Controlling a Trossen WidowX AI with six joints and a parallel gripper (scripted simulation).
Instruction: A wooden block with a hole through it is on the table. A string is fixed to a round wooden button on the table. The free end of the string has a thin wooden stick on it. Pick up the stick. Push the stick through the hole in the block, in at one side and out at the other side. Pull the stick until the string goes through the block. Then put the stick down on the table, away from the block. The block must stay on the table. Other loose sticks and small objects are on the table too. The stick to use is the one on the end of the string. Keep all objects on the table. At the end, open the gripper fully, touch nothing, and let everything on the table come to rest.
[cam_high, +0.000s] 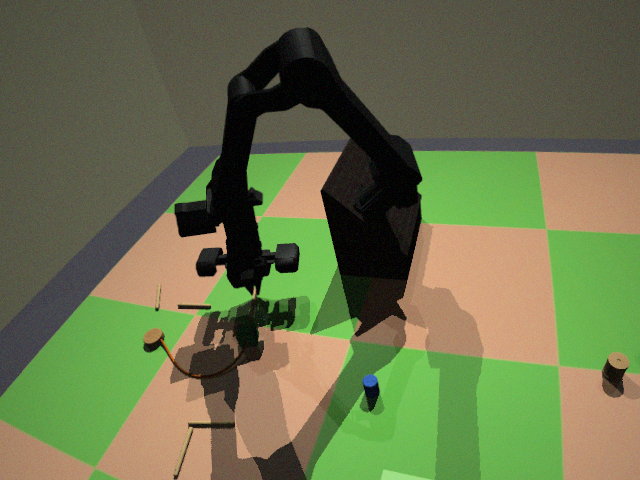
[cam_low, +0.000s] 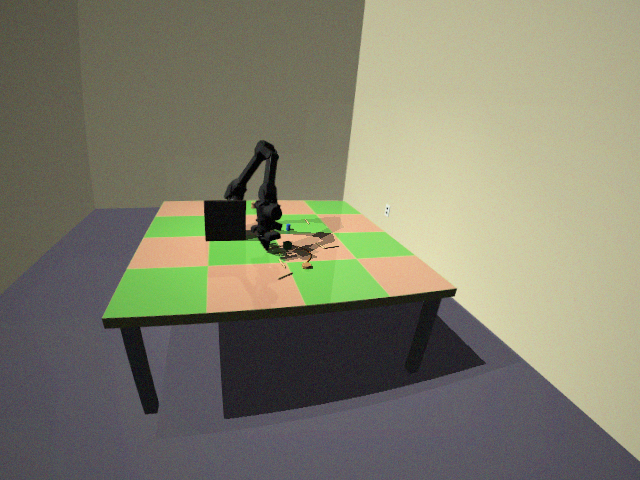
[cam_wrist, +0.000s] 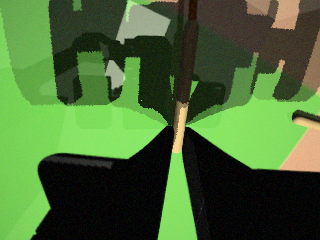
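My gripper tip is now 40 mm short of the thin stick, 10 mm to the right of it and 10 mm below it. From my gripper tip the other things lie so: green block (100 mm ahead, 30 mm to the left, 10 mm above); round wooden button (130 mm ahead, 170 mm to the right); blue cylinder (180 mm ahead, 260 mm to the left, 10 mm above).
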